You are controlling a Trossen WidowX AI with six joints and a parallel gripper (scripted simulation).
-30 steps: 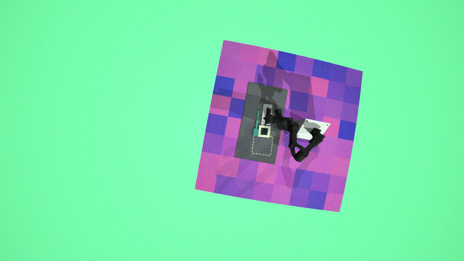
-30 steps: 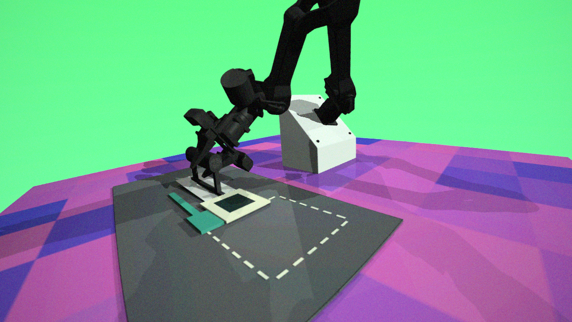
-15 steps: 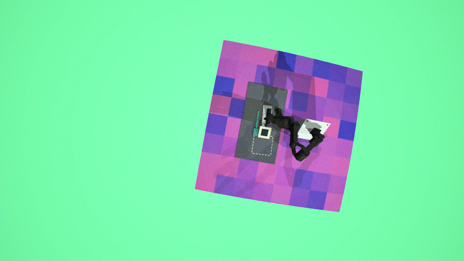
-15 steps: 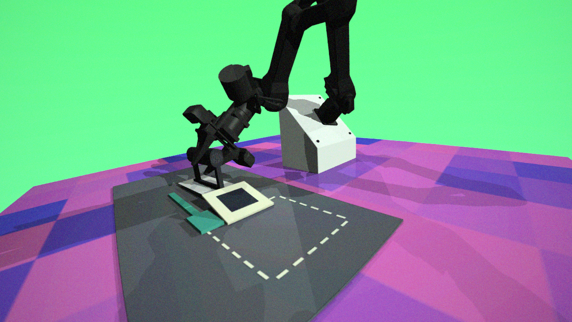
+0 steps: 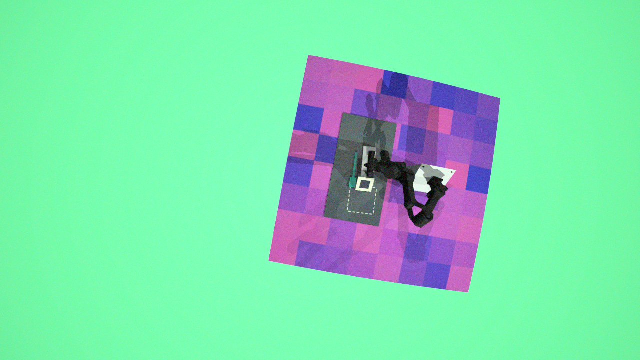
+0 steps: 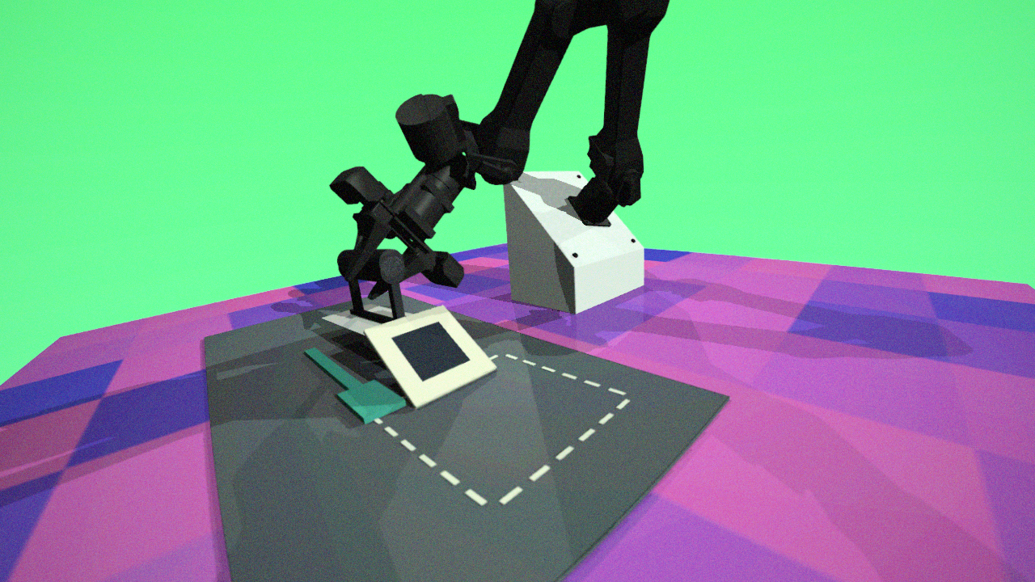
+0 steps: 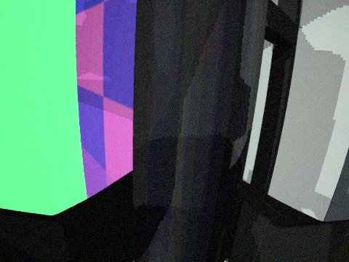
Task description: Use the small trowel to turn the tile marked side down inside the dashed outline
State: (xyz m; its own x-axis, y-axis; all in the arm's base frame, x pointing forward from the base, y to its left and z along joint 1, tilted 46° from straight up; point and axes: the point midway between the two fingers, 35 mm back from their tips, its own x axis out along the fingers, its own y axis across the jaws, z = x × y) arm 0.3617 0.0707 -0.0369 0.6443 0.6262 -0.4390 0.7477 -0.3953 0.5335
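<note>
The cream tile is 4 cm behind my gripper tip, 10 cm to the left of it and 5 cm below it. Round my gripper tip: dark mat 2 cm to the left, 10 cm below; teal l-shaped strip 4 cm ahead, 6 cm to the left, 8 cm below; small trowel 3 cm behind, 1 cm below.
</note>
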